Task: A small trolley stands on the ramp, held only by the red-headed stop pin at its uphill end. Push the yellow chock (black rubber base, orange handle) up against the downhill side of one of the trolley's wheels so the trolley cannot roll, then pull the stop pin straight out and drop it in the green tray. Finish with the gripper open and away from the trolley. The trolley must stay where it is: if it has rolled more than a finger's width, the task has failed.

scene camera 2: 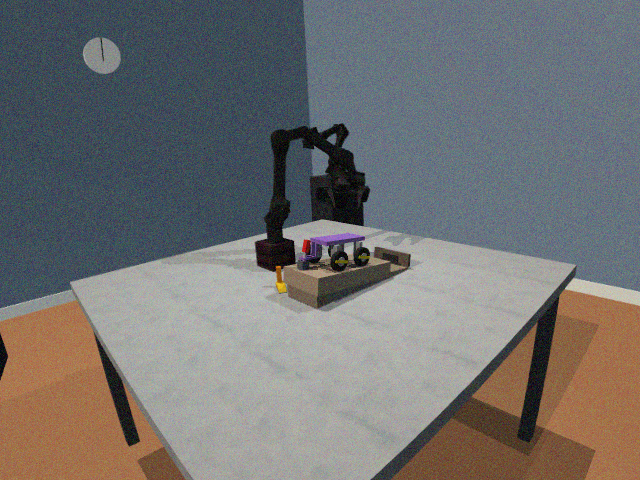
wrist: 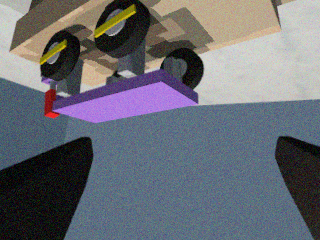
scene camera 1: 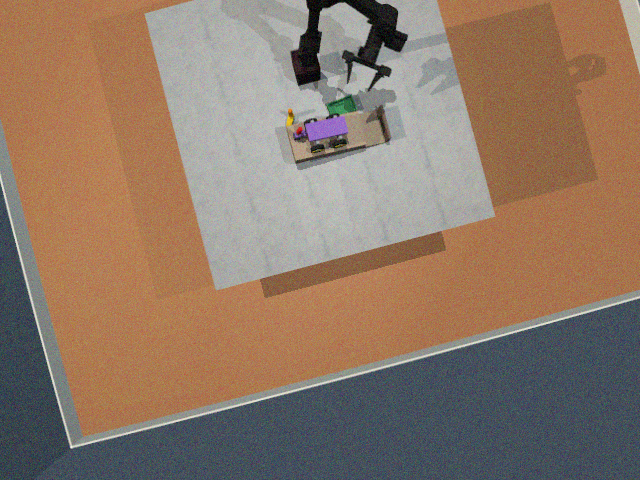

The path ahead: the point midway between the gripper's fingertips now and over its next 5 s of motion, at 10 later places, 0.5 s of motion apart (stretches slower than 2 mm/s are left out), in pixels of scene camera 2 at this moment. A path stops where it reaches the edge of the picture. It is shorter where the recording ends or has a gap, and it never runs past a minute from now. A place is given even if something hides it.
My gripper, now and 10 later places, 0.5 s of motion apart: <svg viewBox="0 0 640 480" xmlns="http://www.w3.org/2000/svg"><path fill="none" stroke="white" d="M346 208L339 216L323 227L307 238L292 244L280 247L276 250L277 261L278 267L278 272L279 276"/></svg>
